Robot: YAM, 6 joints.
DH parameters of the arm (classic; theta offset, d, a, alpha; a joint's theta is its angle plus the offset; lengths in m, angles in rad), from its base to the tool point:
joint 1: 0 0.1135 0.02 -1.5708
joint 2: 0 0 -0.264 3.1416
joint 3: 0.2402 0 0.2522 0
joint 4: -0.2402 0 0.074 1.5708
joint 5: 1.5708 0 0 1.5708
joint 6: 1.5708 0.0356 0 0
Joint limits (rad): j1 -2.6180..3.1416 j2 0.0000..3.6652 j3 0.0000..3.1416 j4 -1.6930..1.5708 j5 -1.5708..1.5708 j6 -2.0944..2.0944
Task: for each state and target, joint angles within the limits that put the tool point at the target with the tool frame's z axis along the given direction. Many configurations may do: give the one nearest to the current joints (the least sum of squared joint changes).
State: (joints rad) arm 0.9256 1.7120 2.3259 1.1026 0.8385 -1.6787
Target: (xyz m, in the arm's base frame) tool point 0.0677 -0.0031 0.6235 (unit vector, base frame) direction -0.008 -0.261 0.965
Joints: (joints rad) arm 0.0909 1.0450 1.5626 1.0860 0.2623 -1.6787
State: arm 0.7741 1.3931 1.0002 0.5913 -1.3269 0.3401
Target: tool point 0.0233 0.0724 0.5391 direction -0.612 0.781 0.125
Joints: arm 0.7800 0.7944 1.3386 0.2864 -1.4007 0.3401
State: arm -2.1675 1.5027 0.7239 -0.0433 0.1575 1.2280
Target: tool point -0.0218 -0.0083 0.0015 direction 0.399 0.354 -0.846
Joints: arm -2.6156 2.1808 0.0019 0.0546 0.1060 1.2280
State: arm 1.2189 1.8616 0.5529 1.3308 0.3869 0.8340
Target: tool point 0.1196 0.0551 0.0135 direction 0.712 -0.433 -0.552
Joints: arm 0.6424 2.1302 0.0019 1.0700 0.8845 0.8340
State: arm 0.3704 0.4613 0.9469 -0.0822 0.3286 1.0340
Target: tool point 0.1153 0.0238 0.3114 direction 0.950 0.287 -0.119
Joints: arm 0.1652 0.4206 0.6021 -0.3018 -0.1273 1.0340
